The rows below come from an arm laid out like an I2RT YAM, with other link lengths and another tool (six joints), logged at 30 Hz.
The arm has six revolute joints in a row. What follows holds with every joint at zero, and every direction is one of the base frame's.
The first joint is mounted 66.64 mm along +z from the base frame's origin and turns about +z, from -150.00 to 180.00 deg.
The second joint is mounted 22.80 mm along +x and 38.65 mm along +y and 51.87 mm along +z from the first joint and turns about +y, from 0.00 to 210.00 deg.
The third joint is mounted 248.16 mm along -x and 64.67 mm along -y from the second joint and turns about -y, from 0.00 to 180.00 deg.
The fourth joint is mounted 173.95 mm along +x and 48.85 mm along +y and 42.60 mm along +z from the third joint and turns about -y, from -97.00 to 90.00 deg.
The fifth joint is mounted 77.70 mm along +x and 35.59 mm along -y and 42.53 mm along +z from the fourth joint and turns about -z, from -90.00 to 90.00 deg.
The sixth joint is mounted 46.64 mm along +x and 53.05 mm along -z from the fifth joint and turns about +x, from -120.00 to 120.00 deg.
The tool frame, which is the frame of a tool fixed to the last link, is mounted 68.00 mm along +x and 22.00 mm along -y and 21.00 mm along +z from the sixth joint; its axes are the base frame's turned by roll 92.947, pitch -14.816 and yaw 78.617 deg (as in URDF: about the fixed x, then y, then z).
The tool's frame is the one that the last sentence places.
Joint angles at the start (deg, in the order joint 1, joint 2, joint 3, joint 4, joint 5, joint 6):
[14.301, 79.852, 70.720, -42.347, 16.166, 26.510]
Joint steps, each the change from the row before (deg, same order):
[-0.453, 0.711, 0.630, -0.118, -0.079, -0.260]
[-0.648, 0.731, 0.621, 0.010, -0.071, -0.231]
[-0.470, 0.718, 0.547, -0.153, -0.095, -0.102]
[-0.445, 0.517, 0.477, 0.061, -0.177, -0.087]
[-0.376, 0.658, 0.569, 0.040, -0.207, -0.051]
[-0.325, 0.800, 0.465, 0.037, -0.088, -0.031]
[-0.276, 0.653, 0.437, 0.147, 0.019, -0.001]
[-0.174, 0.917, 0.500, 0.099, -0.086, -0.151]
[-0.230, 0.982, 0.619, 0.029, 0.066, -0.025]
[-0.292, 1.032, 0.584, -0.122, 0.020, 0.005]
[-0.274, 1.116, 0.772, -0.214, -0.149, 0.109]
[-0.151, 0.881, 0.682, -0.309, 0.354, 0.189]
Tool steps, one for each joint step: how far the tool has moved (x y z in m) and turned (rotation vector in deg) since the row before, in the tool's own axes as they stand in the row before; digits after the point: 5 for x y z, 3 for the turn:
[0.00032, 0.00219, 0.00188, 0.086, -0.344, 0.009]
[-0.00027, 0.00290, 0.00225, 0.005, -0.405, 0.234]
[-0.00008, 0.00173, 0.00228, 0.212, -0.418, 0.127]
[0.00019, 0.00212, 0.00152, 0.043, -0.122, 0.253]
[0.00080, 0.00199, 0.00183, 0.121, -0.101, 0.202]
[0.00072, 0.00133, 0.00272, 0.219, -0.317, 0.097]
[0.00074, 0.00174, 0.00203, 0.009, -0.223, 0.193]
[0.00172, 0.00104, 0.00297, 0.223, -0.239, -0.148]
[0.00135, 0.00154, 0.00305, 0.157, -0.397, 0.034]
[0.00079, 0.00101, 0.00360, 0.347, -0.546, 0.013]
[0.00139, 0.00111, 0.00353, 0.470, -0.399, 0.087]
[0.00046, 0.00125, 0.00246, 0.137, -0.676, 0.148]

